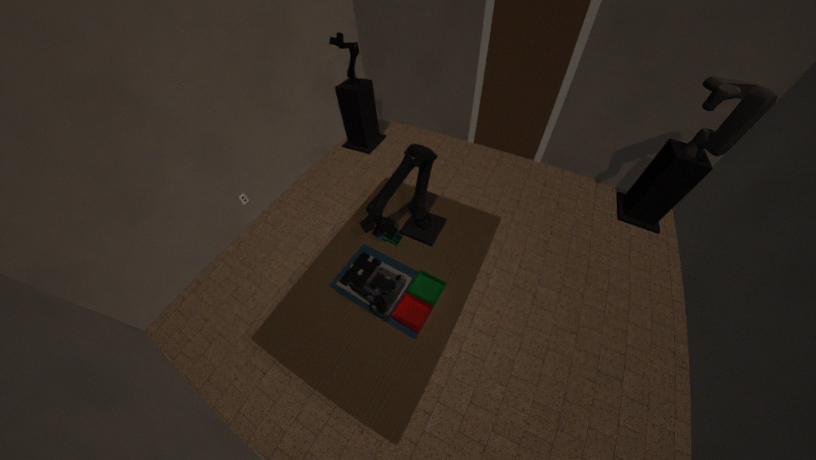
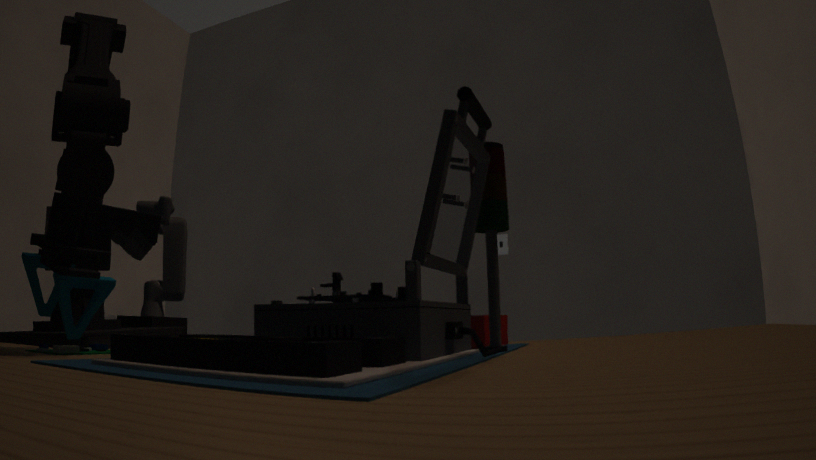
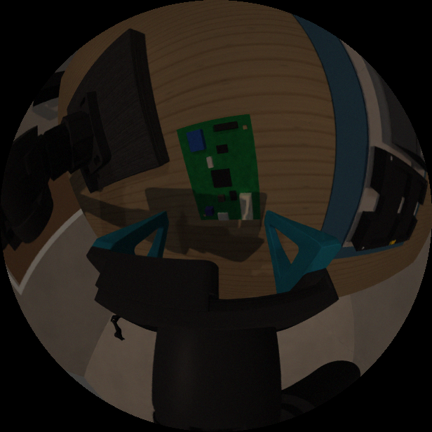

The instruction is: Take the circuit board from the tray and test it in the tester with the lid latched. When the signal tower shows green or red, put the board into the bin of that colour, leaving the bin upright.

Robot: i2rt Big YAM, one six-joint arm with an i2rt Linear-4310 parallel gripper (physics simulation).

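Pixels of known places: gripper, fingertip midpoint: [image 1: 387, 233] [image 2: 58, 327]; arm's base at its link origin: [image 1: 421, 223].
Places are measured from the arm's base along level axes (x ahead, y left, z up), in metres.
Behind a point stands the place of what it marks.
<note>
The green circuit board [image 1: 392, 238] @(x 0.170, y -0.115, z -0.020 m) [image 3: 235, 160] lies flat on the wooden table top, off the tray, between the arm's base and the blue mat. My gripper [image 1: 381, 234] @(x 0.163, y -0.151, z 0.007 m) [image 2: 60, 326] @(x 0.163, y -0.151, z 0.007 m) [image 3: 216, 216] is open and empty, its teal fingertips above the board's near end, one towards each side. The black tray [image 1: 360, 271] @(x 0.451, y -0.167, z -0.017 m) [image 2: 228, 354] @(x 0.481, y -0.229, z -0.005 m) [image 3: 387, 200] lies beside the grey tester [image 1: 390, 281] @(x 0.454, y 0.039, z 0.049 m) [image 2: 442, 328] @(x 0.585, y -0.024, z 0.011 m). The tester's lid [image 2: 435, 182] @(x 0.595, y -0.076, z 0.146 m) stands raised. The signal tower [image 2: 496, 182] @(x 0.633, y 0.079, z 0.183 m) behind it looks dark. The green bin [image 1: 427, 287] @(x 0.373, y 0.215, z -0.017 m) and red bin [image 1: 412, 312] @(x 0.532, y 0.205, z -0.017 m) [image 2: 482, 328] @(x 0.601, y 0.121, z 0.008 m) stand upright.
The blue mat [image 1: 365, 248] @(x 0.305, y -0.228, z -0.020 m) [image 2: 365, 393] @(x 0.600, y -0.267, z -0.020 m) [image 3: 350, 125] lies under the tray, tester and bins. The arm's dark base plate [image 1: 424, 229] @(x 0.045, y 0.043, z 0.011 m) [image 3: 125, 115] is close beside the board. A cable [image 2: 474, 337] @(x 0.613, y -0.002, z 0.001 m) runs from the tester to the tower's foot. Two other arms stand on pedestals [image 1: 357, 111] [image 1: 662, 182] farther off.
</note>
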